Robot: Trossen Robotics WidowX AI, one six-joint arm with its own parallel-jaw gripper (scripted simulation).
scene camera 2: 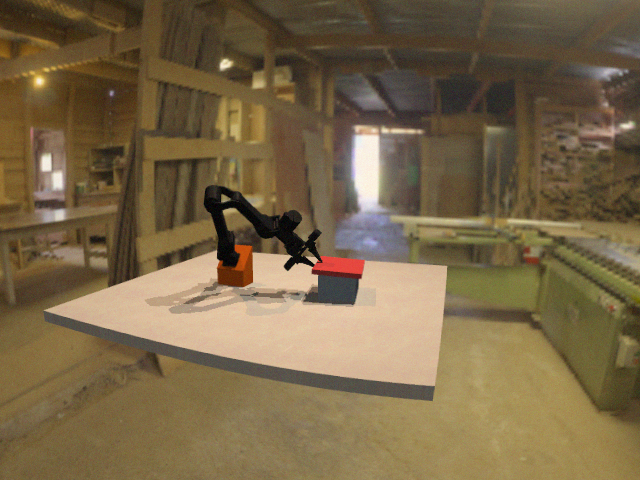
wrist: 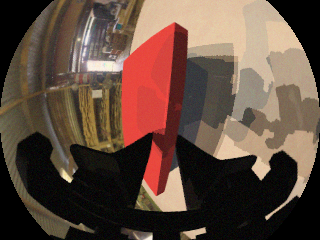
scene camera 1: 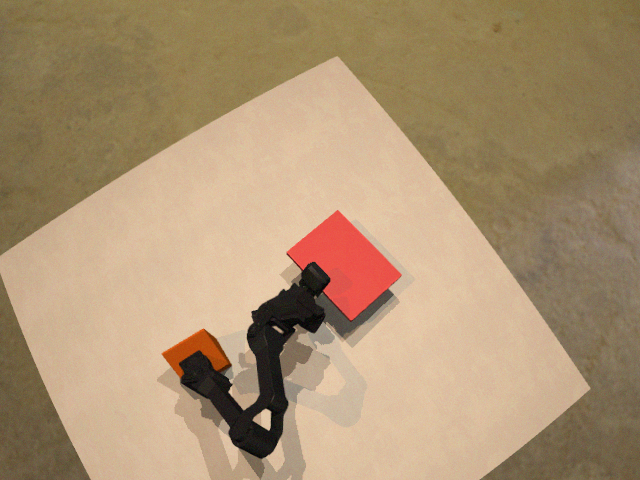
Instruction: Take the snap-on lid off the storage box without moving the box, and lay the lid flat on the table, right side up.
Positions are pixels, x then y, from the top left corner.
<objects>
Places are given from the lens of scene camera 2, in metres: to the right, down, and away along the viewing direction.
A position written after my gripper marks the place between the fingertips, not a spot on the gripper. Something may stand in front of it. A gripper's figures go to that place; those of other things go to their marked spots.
my gripper (scene camera 2: 319, 265): 0.00, 0.09, 1.63
red lid (scene camera 2: 331, 266): 0.04, 0.10, 1.57
storage box (scene camera 2: 331, 288): 0.04, 0.17, 1.53
</objects>
